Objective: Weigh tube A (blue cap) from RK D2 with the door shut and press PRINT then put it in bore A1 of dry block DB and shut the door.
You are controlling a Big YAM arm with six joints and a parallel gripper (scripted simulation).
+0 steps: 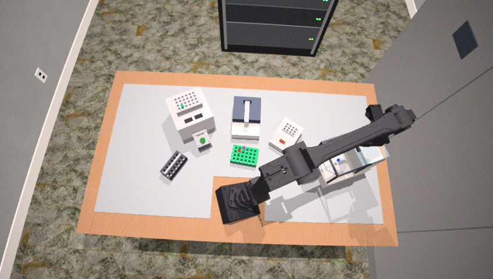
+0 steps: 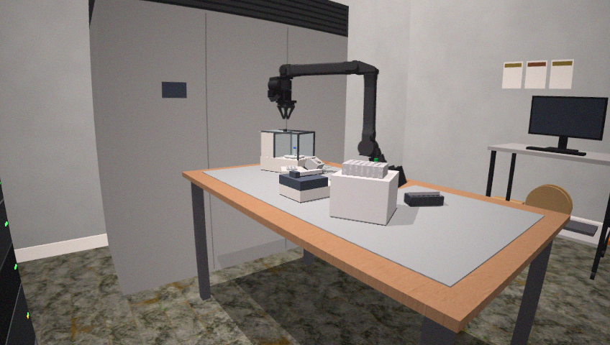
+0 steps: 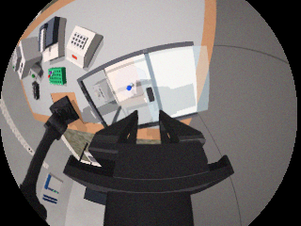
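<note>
My gripper is now 10 mm short of the balance door, 30 mm to the left of it and 70 mm above it. From my hand the other things lie so: green rack RK: 20 mm behind, 480 mm to the left, 270 mm below; white print key: 80 mm behind, 190 mm to the left, 210 mm below; dry block DB: 100 mm ahead, 280 mm to the left, 250 mm below.
</note>
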